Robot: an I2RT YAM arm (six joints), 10 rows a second.
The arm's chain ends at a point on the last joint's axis. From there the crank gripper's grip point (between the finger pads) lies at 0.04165 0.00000 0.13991 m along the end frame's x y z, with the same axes.
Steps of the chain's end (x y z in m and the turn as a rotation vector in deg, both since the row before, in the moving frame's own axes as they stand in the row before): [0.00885, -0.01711, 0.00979, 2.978, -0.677, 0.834]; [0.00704, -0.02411, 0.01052, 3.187, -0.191, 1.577]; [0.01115, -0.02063, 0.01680, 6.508, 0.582, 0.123]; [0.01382, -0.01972, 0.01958, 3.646, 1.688, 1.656]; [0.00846, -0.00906, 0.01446, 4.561, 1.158, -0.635]
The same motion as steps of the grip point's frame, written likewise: [0.00724, -0.02380, 0.01010, 2.978, -0.677, 0.834]; [0.00666, -0.03075, 0.01047, 3.187, -0.191, 1.577]; [0.01258, -0.03637, 0.01547, 6.508, 0.582, 0.123]; [0.01803, -0.02731, 0.01805, 3.646, 1.688, 1.656]; [0.01121, -0.02063, 0.01313, 4.561, 1.158, -0.635]
